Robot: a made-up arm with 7 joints. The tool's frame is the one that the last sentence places. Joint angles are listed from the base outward.
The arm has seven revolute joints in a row. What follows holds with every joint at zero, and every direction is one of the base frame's. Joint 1 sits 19.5 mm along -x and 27.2 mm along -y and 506 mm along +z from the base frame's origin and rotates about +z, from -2.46 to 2.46 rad. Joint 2 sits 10.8 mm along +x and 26.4 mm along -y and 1.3 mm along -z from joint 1 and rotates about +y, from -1.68 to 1.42 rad. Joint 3 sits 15.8 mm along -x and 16.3 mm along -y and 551.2 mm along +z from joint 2 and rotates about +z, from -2.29 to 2.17 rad. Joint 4 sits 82 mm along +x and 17.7 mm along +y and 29.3 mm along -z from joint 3 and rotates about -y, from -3.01 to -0.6 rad. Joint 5 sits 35.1 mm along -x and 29 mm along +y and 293.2 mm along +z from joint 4 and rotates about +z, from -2.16 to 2.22 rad. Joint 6 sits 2.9 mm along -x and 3.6 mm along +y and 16 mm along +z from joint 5 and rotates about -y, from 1.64 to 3.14 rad. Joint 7 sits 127.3 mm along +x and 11.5 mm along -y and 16.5 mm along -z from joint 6 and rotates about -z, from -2.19 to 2.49 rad. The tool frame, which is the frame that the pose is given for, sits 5.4 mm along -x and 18.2 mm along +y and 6.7 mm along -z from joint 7; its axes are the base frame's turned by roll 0, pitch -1.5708 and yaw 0 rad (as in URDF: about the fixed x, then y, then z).
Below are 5 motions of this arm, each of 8 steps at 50 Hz.
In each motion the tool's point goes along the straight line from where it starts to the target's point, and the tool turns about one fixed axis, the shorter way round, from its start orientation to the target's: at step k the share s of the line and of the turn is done. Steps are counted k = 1, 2, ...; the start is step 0. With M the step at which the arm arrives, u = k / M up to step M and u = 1 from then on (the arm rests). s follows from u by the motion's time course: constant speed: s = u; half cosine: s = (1 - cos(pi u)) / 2; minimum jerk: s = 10 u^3 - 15 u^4 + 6 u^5.
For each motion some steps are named. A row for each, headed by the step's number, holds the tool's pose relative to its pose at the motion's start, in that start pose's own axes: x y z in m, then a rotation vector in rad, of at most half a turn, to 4 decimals.
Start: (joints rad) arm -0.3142 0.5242 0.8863 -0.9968 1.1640 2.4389 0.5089
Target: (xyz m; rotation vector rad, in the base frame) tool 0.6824 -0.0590 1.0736 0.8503 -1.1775 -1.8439
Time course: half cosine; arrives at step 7
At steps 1, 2, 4, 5, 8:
1: 0.0022 0.0008 -0.0023 0.0012 -0.0032 0.0004
2: 0.0084 0.0030 -0.0087 0.0045 -0.0121 0.0015
4: 0.0271 0.0097 -0.0283 0.0147 -0.0391 0.0049
5: 0.0360 0.0129 -0.0376 0.0195 -0.0520 0.0065
8: 0.0444 0.0159 -0.0463 0.0240 -0.0640 0.0080

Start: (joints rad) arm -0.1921 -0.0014 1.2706 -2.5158 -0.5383 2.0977 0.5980
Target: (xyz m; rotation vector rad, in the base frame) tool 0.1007 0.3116 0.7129 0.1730 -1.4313 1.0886
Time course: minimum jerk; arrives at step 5
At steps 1, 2, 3, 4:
1: -0.0006 -0.0009 -0.0004 -0.0008 0.0015 -0.0006
2: -0.0033 -0.0047 -0.0023 -0.0045 0.0080 -0.0032
3: -0.0072 -0.0100 -0.0050 -0.0097 0.0173 -0.0068
4: -0.0099 -0.0138 -0.0068 -0.0134 0.0238 -0.0094

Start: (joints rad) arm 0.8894 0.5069 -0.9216 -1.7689 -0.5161 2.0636 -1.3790
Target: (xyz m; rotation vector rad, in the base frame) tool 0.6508 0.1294 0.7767 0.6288 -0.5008 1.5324
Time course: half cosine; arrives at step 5
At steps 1, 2, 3, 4, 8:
1: -0.0015 -0.0006 -0.0001 0.0008 0.0002 -0.0045
2: -0.0053 -0.0020 -0.0003 0.0029 0.0006 -0.0164
3: -0.0100 -0.0038 -0.0005 0.0055 0.0011 -0.0311
4: -0.0139 -0.0053 -0.0007 0.0076 0.0015 -0.0430
8: -0.0153 -0.0058 -0.0008 0.0084 0.0017 -0.0475

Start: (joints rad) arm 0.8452 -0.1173 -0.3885 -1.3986 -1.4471 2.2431 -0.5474
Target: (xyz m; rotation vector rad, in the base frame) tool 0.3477 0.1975 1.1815 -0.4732 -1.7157 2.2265
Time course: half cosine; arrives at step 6
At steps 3, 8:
3: 0.0012 0.0002 -0.0052 0.0080 0.0038 0.0175
8: 0.0024 0.0004 -0.0105 0.0161 0.0076 0.0350

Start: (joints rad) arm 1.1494 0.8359 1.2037 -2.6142 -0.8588 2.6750 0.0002
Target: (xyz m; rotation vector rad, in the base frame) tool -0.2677 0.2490 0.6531 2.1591 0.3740 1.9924
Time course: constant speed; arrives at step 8
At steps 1, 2, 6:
1: -0.0035 0.0022 -0.0010 0.0096 0.0201 0.0082
2: -0.0070 0.0044 -0.0021 0.0193 0.0403 0.0163
6: -0.0211 0.0132 -0.0062 0.0579 0.1208 0.0489

